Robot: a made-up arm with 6 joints.
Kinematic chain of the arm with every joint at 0, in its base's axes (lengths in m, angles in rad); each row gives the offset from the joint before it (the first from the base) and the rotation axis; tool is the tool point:
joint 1: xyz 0 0 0.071 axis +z
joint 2: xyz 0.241 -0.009 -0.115 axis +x
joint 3: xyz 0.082 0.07 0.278 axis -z
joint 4: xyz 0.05 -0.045 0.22 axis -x
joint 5: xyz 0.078 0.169 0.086 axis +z
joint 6: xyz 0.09 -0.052 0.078 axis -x
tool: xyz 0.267 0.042 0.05
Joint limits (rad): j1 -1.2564..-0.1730 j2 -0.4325..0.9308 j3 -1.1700..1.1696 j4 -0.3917..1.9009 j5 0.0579..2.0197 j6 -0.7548..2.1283
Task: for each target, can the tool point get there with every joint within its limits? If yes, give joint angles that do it. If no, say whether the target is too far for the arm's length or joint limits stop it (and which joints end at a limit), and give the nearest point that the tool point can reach.
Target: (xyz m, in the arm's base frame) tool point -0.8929 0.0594 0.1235
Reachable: no: joint limits stop it (at a limit: joint 1, joint 2, joint 3, joint 5) | nearest point -0.4855 -0.0890 0.5534 | short by 0.611 m
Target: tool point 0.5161 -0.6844 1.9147
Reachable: no: too far | nearest point 0.3433 -0.4552 0.9497 | short by 1.007 m
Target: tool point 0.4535 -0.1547 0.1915
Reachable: yes | joints -0.8426 0.6564 0.0971 1.3440 1.7519 0.1209
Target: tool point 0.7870 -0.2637 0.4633
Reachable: yes | joints -1.1331 -0.0868 -0.5763 0.5588 0.2692 -0.2344
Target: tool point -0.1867 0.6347 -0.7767
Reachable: no: joint limits stop it (at a limit: joint 1, joint 2, joint 3, joint 6) | nearest point 0.1679 0.4067 -0.1317 | short by 0.770 m
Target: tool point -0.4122 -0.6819 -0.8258
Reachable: no: joint limits stop it (at a limit: joint 1, joint 2, joint 3, joint 4, joint 6) | nearest point -0.2177 -0.5568 -0.2340 | short by 0.635 m
